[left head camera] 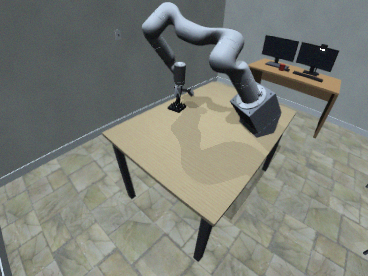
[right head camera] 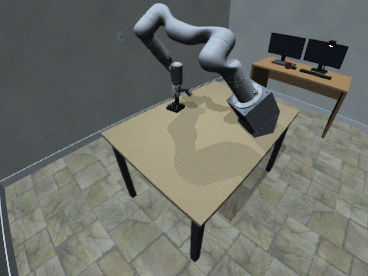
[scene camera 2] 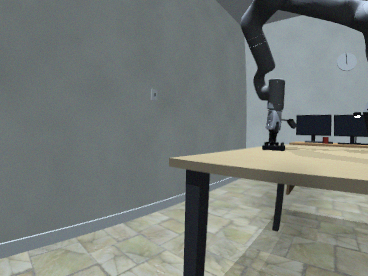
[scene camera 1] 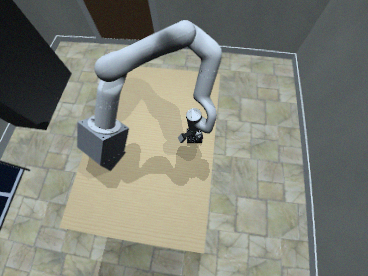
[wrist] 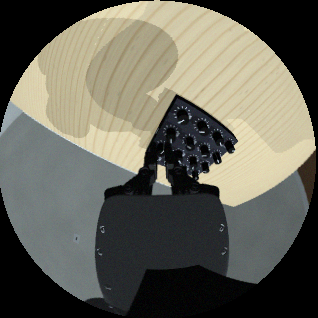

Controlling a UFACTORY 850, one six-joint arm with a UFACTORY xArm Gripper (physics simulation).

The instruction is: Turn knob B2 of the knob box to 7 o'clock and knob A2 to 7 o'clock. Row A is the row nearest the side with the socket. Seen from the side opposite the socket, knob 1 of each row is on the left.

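The black knob box (left head camera: 175, 108) (right head camera: 175, 108) (scene camera 1: 195, 140) (scene camera 2: 273, 148) (wrist: 210, 138) lies on the table, with white scales and pointers around its knobs. My gripper (left head camera: 177, 101) (right head camera: 176, 101) (scene camera 2: 272, 140) (wrist: 160, 149) points down at the box and is shut on knob A2 (wrist: 160, 149), in the column along the box's left side in the wrist view. The fingers hide most of that knob, and its pointer cannot be read. Knob B2 (wrist: 178, 156) stands just right of the right finger, partly hidden; its pointer is too small to read. In scene camera 1 the arm hides the fingertips.
Neighbouring knobs stand close around the fingers. The box is near the edge of the wooden table (left head camera: 150, 145) (right head camera: 145, 145) (scene camera 1: 135, 215) (scene camera 2: 225, 162) on the wall side. The arm's base stands across the table. A desk (left head camera: 300, 82) with two monitors stands beyond.
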